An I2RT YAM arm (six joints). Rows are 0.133 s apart.
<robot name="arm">
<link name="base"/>
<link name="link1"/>
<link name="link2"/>
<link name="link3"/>
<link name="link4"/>
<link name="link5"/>
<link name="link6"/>
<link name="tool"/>
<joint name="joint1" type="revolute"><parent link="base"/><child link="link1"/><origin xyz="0 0 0.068"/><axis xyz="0 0 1"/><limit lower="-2.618" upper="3.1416"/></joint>
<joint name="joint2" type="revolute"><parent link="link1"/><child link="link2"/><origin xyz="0.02 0.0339 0.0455"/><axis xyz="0 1 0"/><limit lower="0" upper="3.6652"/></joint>
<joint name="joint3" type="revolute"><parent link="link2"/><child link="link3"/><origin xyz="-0.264 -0.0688 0"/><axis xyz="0 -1 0"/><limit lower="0" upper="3.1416"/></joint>
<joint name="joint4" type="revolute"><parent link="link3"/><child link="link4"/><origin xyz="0.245 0.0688 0.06"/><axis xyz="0 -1 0"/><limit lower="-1.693" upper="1.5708"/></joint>
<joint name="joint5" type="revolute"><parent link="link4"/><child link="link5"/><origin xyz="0.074 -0.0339 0.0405"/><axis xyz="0 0 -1"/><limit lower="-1.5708" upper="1.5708"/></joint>
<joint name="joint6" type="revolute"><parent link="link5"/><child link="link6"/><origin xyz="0.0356 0 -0.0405"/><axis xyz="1 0 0"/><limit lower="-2.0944" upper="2.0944"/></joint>
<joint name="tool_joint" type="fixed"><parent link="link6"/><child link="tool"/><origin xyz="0 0 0" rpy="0 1.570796 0"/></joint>
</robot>
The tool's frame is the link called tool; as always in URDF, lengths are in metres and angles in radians.
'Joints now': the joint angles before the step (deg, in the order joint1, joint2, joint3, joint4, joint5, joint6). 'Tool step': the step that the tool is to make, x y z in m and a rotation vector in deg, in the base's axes. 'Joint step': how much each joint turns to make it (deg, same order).
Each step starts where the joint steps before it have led.
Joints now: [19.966 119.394 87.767 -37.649 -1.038 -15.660]
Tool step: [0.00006 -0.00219 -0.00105 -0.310 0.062 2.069]
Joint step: [-0.328 0.000 -0.218 0.000 -0.591 -2.339]
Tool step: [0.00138 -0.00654 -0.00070 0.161 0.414 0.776]
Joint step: [-0.962 0.000 -0.110 -0.284 -0.873 -1.531]
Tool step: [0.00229 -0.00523 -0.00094 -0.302 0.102 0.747]
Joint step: [-0.786 0.261 0.217 -0.218 -0.284 -1.530]
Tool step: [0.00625 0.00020 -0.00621 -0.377 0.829 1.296]
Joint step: [-0.263 2.033 1.836 -0.787 -0.417 -1.508]
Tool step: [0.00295 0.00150 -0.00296 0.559 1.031 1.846]
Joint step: [-0.043 1.223 1.355 -1.049 -1.398 -1.529]
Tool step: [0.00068 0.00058 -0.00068 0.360 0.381 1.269]
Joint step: [-0.022 0.351 0.437 -0.437 -0.830 -1.093]
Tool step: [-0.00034 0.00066 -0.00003 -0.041 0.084 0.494]
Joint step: [0.087 0.023 0.046 -0.153 -0.110 -0.394]
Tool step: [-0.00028 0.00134 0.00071 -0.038 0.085 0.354]
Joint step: [0.175 0.022 0.219 -0.307 -0.044 -0.175]
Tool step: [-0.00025 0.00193 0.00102 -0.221 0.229 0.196]
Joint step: [0.263 0.108 0.458 -0.633 0.153 0.023]
